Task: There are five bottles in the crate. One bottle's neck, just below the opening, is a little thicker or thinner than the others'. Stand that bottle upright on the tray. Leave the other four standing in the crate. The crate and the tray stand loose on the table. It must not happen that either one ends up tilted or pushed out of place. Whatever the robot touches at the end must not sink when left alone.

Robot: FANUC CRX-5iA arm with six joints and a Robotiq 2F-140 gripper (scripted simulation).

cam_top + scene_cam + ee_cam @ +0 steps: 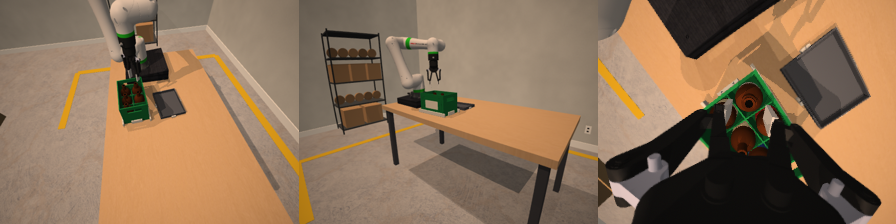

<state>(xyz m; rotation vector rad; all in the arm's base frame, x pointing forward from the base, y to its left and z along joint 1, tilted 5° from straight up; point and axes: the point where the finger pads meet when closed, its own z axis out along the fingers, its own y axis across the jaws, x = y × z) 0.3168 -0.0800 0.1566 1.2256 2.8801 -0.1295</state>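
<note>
Right now the glass bottle is 15 cm below my hand. The rest, counted from my hand: dark grey tray (12 cm ahead, 22 cm to the left, 22 cm below); then green crate (9 cm ahead, 4 cm to the right, 15 cm below).
</note>
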